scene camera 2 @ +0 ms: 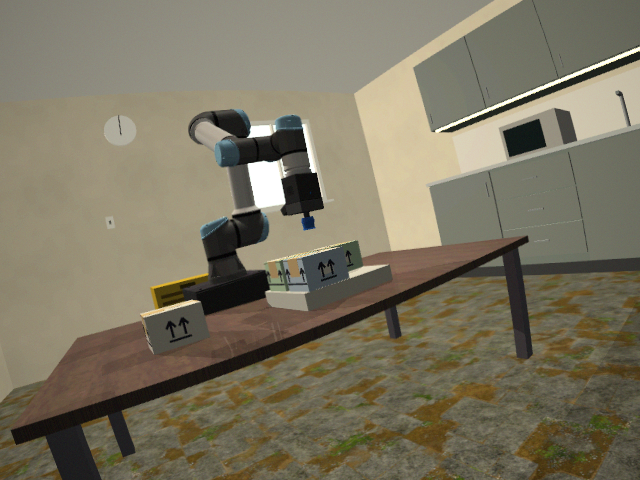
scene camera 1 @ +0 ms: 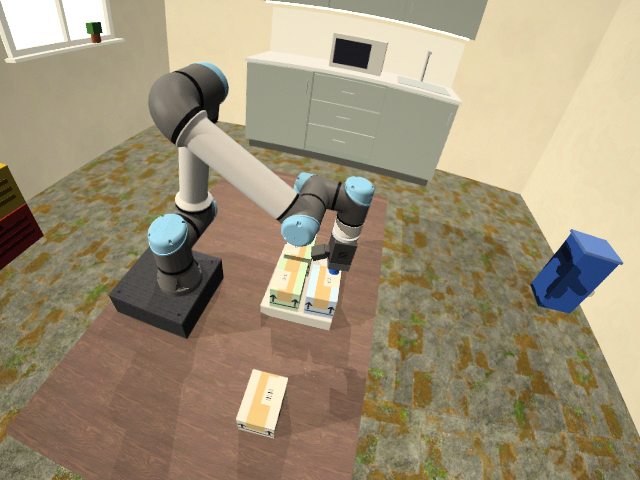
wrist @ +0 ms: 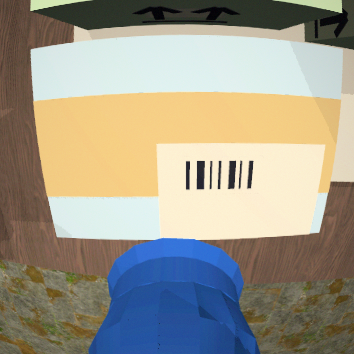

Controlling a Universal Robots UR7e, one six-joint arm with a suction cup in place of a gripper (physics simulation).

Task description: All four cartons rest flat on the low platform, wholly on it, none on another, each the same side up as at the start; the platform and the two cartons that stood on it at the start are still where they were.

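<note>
My suction gripper is off and holds no carton; its blue cup hangs with a visible gap above the light-blue carton. That carton rests at the front right of the low beige platform. A green carton stands beside it, a narrow gap between them. Another green carton stands further back, partly hidden by the arm. A white carton rests on the table, its arrows upward, apart from the platform.
The arm's black base block stands on the brown table, left of the platform in scene camera 1. A blue bin stands on the floor at the right. Kitchen cabinets stand beyond the table.
</note>
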